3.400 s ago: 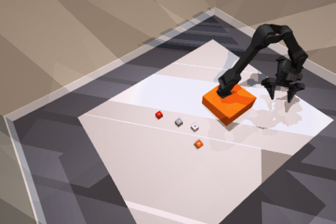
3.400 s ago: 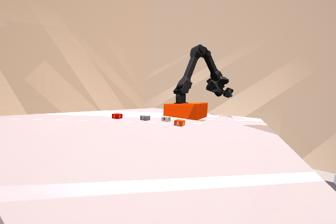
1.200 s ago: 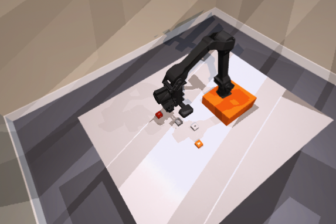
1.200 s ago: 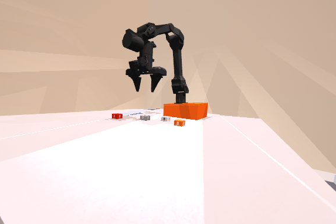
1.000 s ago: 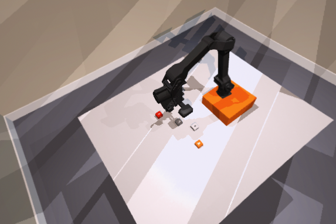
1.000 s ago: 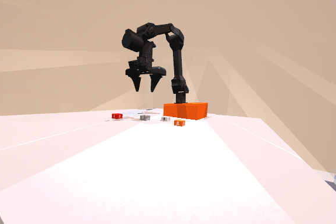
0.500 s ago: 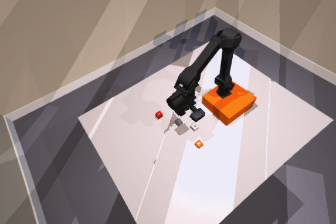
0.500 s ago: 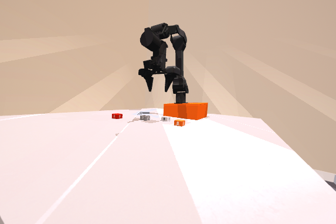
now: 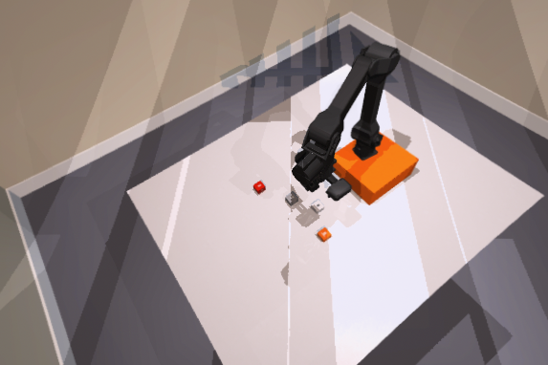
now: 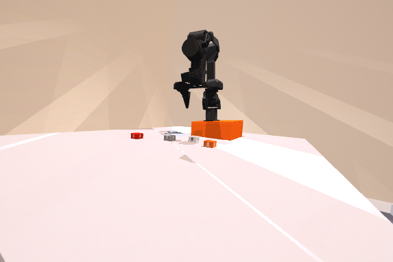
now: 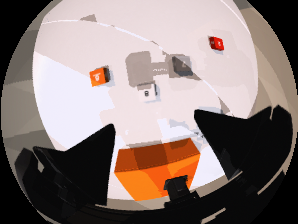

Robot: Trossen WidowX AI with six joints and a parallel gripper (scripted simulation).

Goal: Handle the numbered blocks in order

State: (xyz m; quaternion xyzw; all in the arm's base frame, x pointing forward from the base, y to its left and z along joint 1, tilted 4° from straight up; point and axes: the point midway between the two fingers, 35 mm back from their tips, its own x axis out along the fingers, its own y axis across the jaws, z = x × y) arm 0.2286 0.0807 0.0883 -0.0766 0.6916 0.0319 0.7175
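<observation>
Now: gripper tip 140 mm short of the red block, 170 mm to the left of it and 120 mm above it. Round my gripper tip: grey block (70 mm ahead, 70 mm to the right, 120 mm below); then orange block (40 mm ahead, 100 mm to the left, 120 mm below); then white block (120 mm below).
</observation>
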